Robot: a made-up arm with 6 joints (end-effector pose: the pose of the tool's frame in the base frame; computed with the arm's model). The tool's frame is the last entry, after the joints. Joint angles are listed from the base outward.
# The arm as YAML. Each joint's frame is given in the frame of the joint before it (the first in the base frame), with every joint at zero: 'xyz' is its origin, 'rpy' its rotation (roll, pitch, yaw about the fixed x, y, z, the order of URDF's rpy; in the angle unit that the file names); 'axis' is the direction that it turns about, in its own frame. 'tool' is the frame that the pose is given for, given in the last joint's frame.
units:
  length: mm
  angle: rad
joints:
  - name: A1
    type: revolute
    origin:
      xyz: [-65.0, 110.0, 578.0]
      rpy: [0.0, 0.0, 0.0]
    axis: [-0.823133, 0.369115, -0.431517]
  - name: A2
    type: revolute
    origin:
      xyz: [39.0, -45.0, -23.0]
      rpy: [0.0, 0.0, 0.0]
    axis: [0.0, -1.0, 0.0]
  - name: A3
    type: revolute
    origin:
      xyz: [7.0, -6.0, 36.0]
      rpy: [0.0, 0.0, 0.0]
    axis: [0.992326, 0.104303, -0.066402]
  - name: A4
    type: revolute
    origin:
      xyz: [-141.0, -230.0, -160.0]
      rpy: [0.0, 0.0, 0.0]
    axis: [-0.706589, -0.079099, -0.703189]
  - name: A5
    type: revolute
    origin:
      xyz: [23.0, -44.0, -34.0]
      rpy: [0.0, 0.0, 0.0]
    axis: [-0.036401, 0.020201, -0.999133]
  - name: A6
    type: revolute
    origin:
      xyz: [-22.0, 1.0, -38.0]
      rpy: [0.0, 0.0, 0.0]
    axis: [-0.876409, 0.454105, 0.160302]
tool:
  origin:
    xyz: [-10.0, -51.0, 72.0]
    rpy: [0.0, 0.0, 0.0]
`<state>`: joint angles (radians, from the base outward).
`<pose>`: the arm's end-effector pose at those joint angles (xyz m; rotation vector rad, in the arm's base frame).
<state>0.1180 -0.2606 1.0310 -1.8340 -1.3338 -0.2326</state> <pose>-0.1576 0.1460 0.4051 -1.8994 1.8257 -1.5511</pose>
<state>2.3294 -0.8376 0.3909 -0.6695 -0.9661 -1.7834</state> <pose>-0.3363 0.3605 0.6833 0.7117 -0.8389 -1.2004</pose>
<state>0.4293 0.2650 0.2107 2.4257 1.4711 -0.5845</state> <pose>-0.2251 -0.1774 0.4072 1.4657 1.6794 1.2677</pose>
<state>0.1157 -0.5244 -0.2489 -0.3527 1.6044 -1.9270</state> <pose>-0.2843 -0.2031 0.4918 0.2853 -1.4403 -1.1921</pose>
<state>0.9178 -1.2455 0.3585 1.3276 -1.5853 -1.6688</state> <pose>-0.3185 0.0387 0.9539 0.4847 0.8006 -1.5534</pose>
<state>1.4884 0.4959 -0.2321 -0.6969 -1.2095 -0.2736</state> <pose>-0.1612 -0.1142 0.8951 -0.2812 0.9712 0.9551</pose>
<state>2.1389 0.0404 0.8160 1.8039 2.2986 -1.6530</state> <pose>-0.4538 0.1078 0.7513 1.5517 1.0494 -1.2950</pose>
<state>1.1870 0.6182 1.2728 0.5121 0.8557 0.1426</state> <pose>-0.2565 -0.1080 0.4156 -0.1829 0.0148 -1.4347</pose>
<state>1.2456 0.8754 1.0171 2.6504 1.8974 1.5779</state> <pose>-0.2399 -0.1122 0.5359 -0.7858 0.4390 2.4538</pose>
